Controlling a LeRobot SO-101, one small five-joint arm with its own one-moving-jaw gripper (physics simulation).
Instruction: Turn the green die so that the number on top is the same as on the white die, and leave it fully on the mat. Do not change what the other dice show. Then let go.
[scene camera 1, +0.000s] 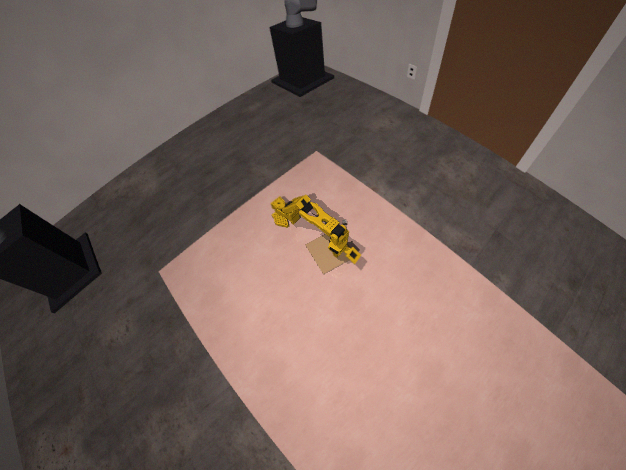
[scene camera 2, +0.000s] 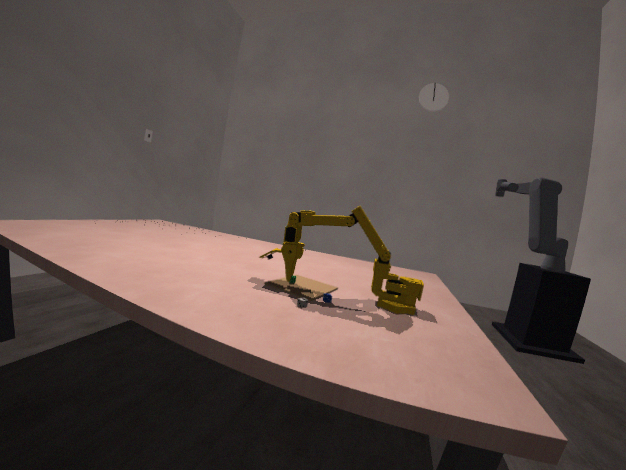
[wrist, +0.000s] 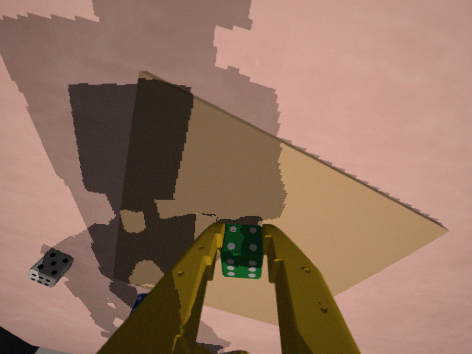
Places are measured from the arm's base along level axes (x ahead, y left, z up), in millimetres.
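Pixels of known places: hand, its tool point: (scene camera 1: 339, 252) (scene camera 2: 288, 279) (wrist: 223, 234); arm's base, origin of its link: (scene camera 1: 289, 219) (scene camera 2: 388, 303) (wrist: 219, 352).
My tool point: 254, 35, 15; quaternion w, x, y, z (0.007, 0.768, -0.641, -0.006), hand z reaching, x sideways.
Observation:
Ahead of a thing's pixels: the offset from my tool point to its top centre, as dx, dy, dz. Level surfaces: height alone.
The green die @[-7, -9, +9] (scene camera 2: 292, 279) (wrist: 242, 250) is pinched between the two jaws of my gripper (scene camera 2: 291, 280) (wrist: 242, 240). In the wrist view its larger dark face shows six pips and the narrow lower face shows four. It is at the mat @[-35, -16, -11] (scene camera 1: 321, 257) (scene camera 2: 316, 287) (wrist: 360, 235), low over it or on it; I cannot tell whether it touches. The white die @[-80, +108, +1] (scene camera 2: 302, 302) (wrist: 51, 267) lies off the mat on the table and shows five on top. The blue die @[-117, +44, +1] (scene camera 2: 327, 297) (wrist: 140, 301) is beside the mat, partly hidden by a jaw in the wrist view; its top is not readable.
The pink table @[dz -15] (scene camera 1: 384, 364) (scene camera 2: 176, 273) carries the arm's base (scene camera 2: 396, 304), beyond the blue die from the mat. The arm's shadow covers part of the mat and the white die's surroundings. Two black pedestals (scene camera 1: 299, 58) (scene camera 1: 40, 252) stand on the floor.

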